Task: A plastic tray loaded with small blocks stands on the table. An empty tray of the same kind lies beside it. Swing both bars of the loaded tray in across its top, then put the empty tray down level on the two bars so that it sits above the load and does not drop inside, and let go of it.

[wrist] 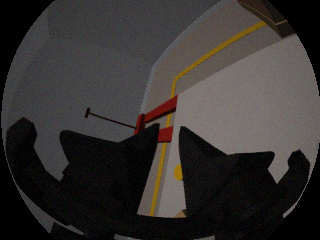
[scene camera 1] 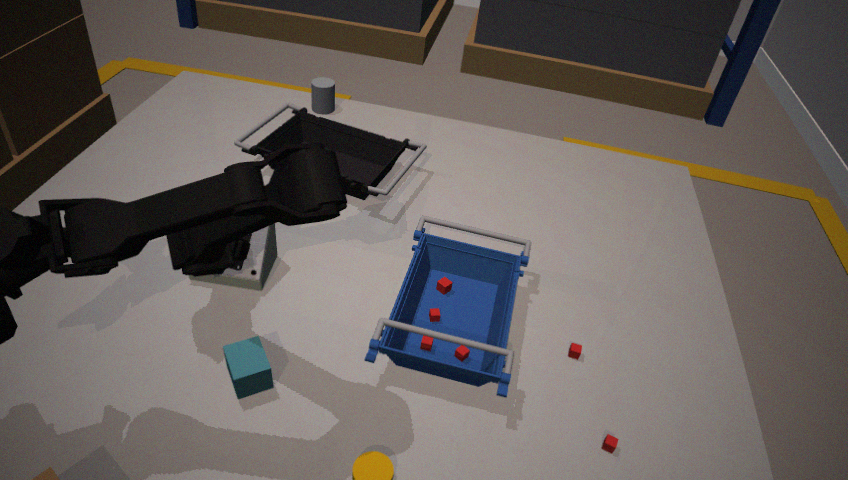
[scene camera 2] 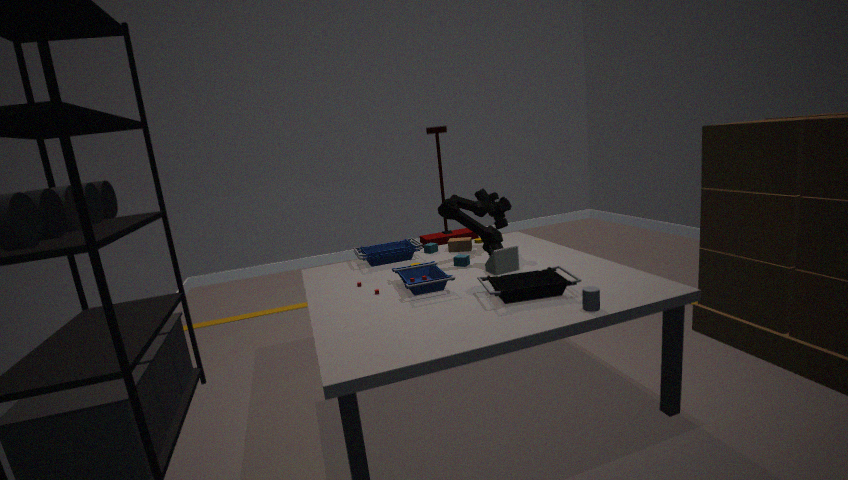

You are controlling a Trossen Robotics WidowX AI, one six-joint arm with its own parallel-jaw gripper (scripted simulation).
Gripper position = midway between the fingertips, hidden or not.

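Black tray [scene camera 1: 364, 159], also in scene camera 2 [scene camera 2: 520, 287]. Grey cylinder [scene camera 1: 322, 89]. Teal cube [scene camera 1: 249, 368]. Black tray out of frame in the wrist view. Grey cylinder out of frame in the wrist view. My gripper [wrist: 169, 129].
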